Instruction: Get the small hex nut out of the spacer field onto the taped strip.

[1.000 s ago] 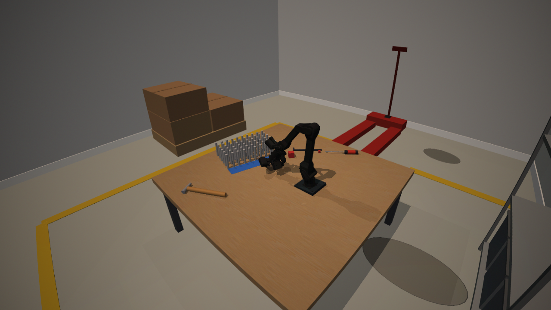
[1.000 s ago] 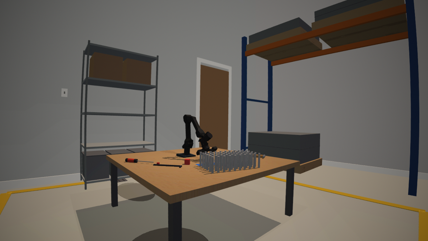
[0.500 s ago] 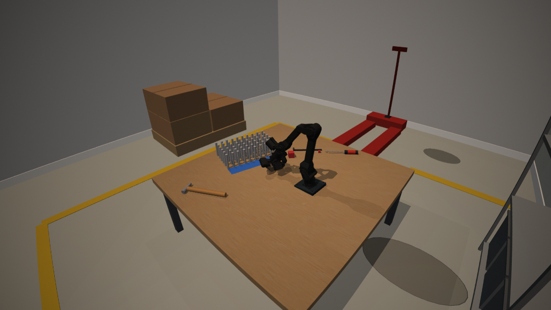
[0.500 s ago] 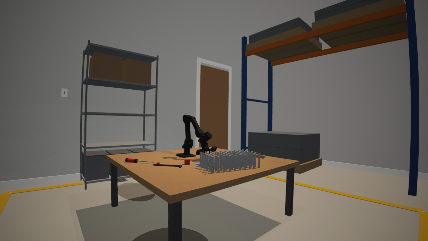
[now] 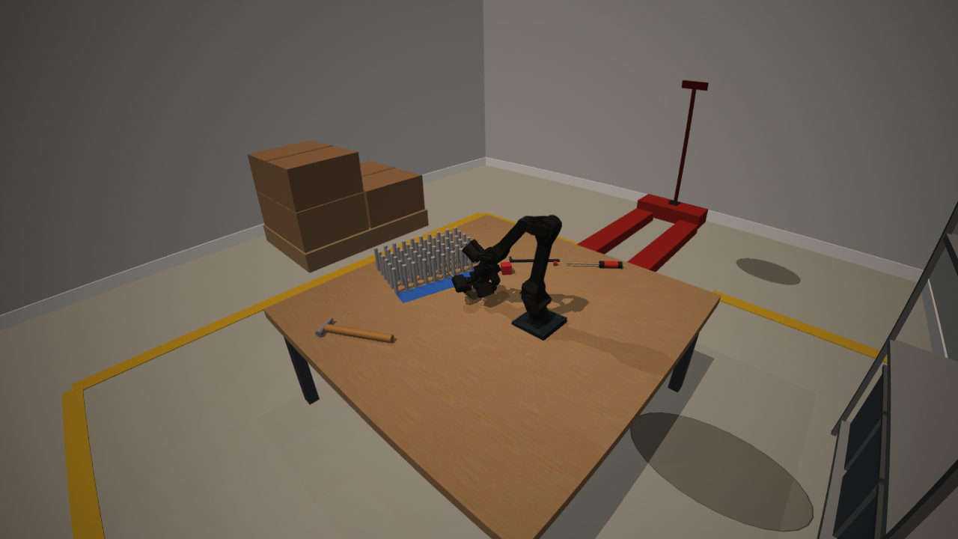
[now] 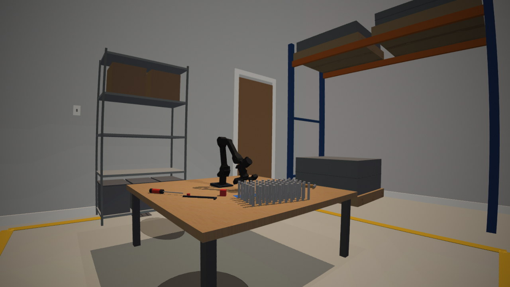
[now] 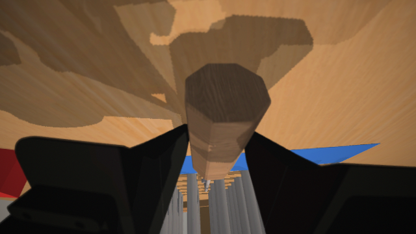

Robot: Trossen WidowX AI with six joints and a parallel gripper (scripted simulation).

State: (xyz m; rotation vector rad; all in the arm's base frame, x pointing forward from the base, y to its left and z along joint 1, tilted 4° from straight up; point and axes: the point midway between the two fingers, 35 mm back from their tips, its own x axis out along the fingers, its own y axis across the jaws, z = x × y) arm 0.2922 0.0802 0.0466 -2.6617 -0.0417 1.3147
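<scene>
My gripper tip is now 100 mm short of the hook tool and 10 mm to the left of it. From my gripper tip the other things lie so: red cube 230 mm to the right, 50 mm ahead; blue taped strip 120 mm ahead, 30 mm to the left, 20 mm below; hex nut 210 mm ahead, 10 mm to the right, 10 mm below.
</scene>
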